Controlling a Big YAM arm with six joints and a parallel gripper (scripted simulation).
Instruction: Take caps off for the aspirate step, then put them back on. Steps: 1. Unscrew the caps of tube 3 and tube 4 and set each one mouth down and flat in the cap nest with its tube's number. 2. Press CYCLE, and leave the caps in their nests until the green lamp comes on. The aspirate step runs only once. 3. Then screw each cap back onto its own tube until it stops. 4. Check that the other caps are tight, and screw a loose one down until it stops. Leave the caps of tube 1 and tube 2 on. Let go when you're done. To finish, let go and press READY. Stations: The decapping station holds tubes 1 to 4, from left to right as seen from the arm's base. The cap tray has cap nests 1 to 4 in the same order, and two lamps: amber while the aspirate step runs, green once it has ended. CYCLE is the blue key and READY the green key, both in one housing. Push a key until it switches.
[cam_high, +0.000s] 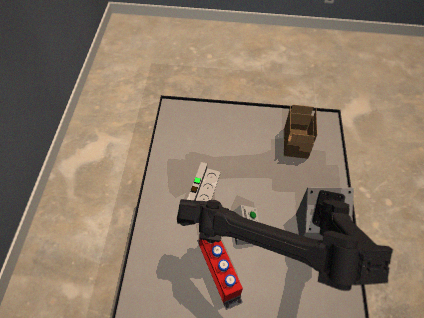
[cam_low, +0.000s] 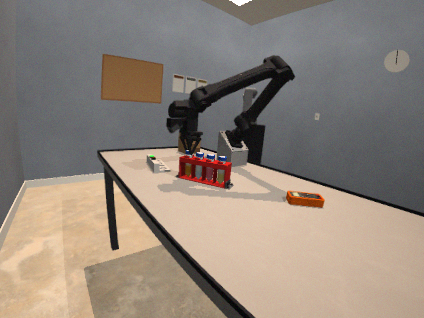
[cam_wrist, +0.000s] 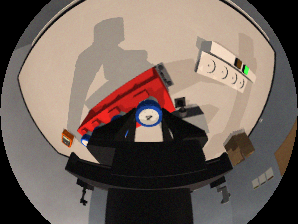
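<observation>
Now: the blue tube cap right at my hand. The rest, counted from my hand: green key (140 mm behind, 130 mm to the right, 50 mm below); then key housing (120 mm behind, 100 mm to the right, 70 mm below); then blue key (150 mm behind, 80 mm to the right, 50 mm below).
</observation>
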